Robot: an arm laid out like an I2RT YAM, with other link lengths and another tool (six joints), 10 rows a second.
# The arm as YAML. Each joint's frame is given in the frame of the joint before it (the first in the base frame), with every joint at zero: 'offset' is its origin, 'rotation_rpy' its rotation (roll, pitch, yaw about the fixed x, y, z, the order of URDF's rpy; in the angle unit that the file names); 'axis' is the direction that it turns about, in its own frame. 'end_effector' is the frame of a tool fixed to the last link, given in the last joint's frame.
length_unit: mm
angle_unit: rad
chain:
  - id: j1
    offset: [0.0, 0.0, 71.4]
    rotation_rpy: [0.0, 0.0, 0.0]
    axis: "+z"
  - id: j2
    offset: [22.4, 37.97, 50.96]
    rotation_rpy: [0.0, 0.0, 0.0]
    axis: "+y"
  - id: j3
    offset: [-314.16, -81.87, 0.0]
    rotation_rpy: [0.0, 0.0, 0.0]
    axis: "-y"
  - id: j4
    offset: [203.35, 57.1, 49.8]
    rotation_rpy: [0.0, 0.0, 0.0]
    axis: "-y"
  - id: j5
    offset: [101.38, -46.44, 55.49]
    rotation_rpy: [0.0, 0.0, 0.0]
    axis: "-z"
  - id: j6
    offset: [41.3, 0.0, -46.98]
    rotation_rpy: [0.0, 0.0, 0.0]
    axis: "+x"
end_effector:
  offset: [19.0, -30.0, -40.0]
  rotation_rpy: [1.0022, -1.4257, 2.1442]
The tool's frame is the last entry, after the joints.
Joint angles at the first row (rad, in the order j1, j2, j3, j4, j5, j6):
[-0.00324 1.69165 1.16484 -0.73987 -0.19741 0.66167]
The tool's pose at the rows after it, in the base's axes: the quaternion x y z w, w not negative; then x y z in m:
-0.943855, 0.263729, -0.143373, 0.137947, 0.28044, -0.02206, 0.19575
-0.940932, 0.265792, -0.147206, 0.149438, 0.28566, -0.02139, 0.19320
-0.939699, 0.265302, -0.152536, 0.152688, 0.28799, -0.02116, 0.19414
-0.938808, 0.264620, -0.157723, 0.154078, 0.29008, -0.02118, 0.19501
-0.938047, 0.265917, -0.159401, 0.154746, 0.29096, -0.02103, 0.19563
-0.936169, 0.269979, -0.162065, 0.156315, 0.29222, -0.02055, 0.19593
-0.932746, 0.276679, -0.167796, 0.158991, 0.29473, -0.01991, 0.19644
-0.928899, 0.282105, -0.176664, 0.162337, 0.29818, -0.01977, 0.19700
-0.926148, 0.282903, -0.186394, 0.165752, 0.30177, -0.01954, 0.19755
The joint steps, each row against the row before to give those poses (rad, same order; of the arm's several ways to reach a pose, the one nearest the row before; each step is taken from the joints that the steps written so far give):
[-0.01144 0.05837 0.00002 0.04042 -0.03510 0.01069]
[-0.00266 0.01219 0.00032 0.02674 -0.02021 0.00687]
[-0.00001 0.00000 0.00385 0.00874 -0.00344 0.00152]
[-0.00001 0.00000 0.00380 0.00725 0.00000 0.00038]
[0.00000 0.00002 0.00270 0.00152 0.00000 0.00343]
[0.00000 -0.00001 0.00035 0.00728 -0.00038 0.00992]
[-0.00036 0.00001 0.00039 0.01488 0.00000 0.01641]
[-0.00155 -0.00001 0.00001 0.02134 0.00000 0.01372]
[0.00001 -0.00001 -0.00002 0.02214 -0.00038 0.00573]

